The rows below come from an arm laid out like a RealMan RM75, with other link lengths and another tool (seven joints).
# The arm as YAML. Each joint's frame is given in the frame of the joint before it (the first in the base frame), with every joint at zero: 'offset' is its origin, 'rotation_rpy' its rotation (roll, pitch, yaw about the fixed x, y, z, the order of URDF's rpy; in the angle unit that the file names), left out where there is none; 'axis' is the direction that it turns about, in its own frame. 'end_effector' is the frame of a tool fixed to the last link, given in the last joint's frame.
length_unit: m
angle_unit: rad
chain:
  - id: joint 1
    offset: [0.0, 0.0, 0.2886]
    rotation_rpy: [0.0, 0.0, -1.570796]
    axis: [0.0, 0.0, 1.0]
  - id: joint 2
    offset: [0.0, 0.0, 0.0]
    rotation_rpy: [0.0, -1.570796, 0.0]
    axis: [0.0, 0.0, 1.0]
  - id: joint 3
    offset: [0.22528, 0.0, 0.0]
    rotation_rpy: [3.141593, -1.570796, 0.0]
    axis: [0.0, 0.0, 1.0]
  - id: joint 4
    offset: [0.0, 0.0, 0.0]
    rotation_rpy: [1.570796, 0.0, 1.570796]
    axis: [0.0, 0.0, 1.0]
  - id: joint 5
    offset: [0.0, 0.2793, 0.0]
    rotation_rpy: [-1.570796, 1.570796, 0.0]
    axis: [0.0, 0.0, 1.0]
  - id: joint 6
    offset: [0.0, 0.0, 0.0]
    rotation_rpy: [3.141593, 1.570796, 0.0]
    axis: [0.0, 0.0, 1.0]
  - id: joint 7
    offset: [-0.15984, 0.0, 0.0]
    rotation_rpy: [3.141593, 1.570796, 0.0]
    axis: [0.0, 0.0, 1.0]
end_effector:
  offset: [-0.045, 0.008, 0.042]
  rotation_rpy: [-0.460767, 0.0, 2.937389]
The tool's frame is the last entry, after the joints.
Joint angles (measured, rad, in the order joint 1, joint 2, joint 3, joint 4, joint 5, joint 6, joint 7), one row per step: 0.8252, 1.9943, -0.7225, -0.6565, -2.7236, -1.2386, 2.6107; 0.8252, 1.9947, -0.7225, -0.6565, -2.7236, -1.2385, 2.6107; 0.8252, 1.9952, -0.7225, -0.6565, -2.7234, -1.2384, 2.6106; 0.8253, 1.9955, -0.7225, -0.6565, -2.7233, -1.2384, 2.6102; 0.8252, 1.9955, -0.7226, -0.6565, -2.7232, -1.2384, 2.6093; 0.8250, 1.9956, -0.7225, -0.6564, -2.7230, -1.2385, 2.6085; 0.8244, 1.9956, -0.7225, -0.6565, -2.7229, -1.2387, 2.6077; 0.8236, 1.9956, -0.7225, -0.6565, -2.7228, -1.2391, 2.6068; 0.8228, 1.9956, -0.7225, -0.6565, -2.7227, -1.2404, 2.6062; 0.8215, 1.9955, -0.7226, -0.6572, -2.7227, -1.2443, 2.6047; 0.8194, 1.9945, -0.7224, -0.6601, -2.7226, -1.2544, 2.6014; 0.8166, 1.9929, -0.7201, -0.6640, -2.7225, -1.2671, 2.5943; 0.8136, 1.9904, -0.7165, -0.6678, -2.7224, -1.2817, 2.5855; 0.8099, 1.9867, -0.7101, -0.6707, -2.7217, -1.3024, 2.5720; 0.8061, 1.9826, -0.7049, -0.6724, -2.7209, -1.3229, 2.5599; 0.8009, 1.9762, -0.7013, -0.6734, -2.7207, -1.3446, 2.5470
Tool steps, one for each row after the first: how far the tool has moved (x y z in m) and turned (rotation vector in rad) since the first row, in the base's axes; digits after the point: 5 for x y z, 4 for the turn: -0.00007, -0.00006, -0.00020, -0.0002, 0.0002, 0.0000; -0.00019, -0.00013, -0.00046, -0.0004, 0.0007, 0.0002; -0.00030, -0.00017, -0.00062, -0.0008, 0.0009, 0.0006; -0.00026, -0.00023, -0.00063, -0.0011, 0.0006, 0.0014; -0.00020, -0.00036, -0.00071, -0.0015, 0.0007, 0.0018; 0.00005, -0.00056, -0.00071, -0.0018, 0.0006, 0.0019; 0.00040, -0.00087, -0.00074, -0.0025, 0.0006, 0.0018; 0.00069, -0.00134, -0.00081, -0.0038, 0.0009, 0.0013; 0.00103, -0.00232, -0.00081, -0.0074, 0.0014, 0.0009; 0.00127, -0.00411, -0.00006, -0.0147, 0.0024, 0.0011; 0.00174, -0.00631, 0.00135, -0.0232, 0.0039, 0.0031; 0.00241, -0.00876, 0.00324, -0.0325, 0.0058, 0.0056; 0.00333, -0.01251, 0.00553, -0.0467, 0.0106, 0.0086; 0.00441, -0.01642, 0.00762, -0.0615, 0.0153, 0.0104; 0.00658, -0.02083, 0.01053, -0.0777, 0.0176, 0.0114
